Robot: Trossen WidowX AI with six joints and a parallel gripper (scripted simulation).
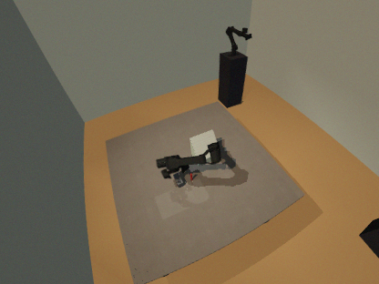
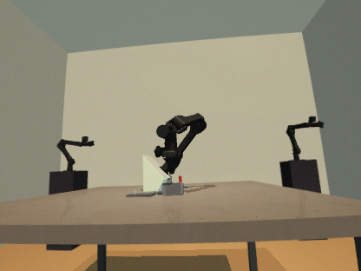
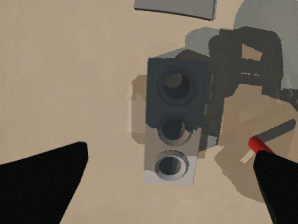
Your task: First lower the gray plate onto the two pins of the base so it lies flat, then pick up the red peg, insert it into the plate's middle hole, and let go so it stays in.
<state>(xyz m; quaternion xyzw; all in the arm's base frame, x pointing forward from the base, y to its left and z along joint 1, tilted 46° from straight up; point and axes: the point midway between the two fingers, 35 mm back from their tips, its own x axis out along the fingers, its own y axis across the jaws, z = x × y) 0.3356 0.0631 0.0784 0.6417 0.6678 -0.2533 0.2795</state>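
Now: the gray plate 6 cm below my gripper tip. From my gripper tip the other things lie so: red peg: 10 cm behind, 5 cm below, 3 cm to the left.
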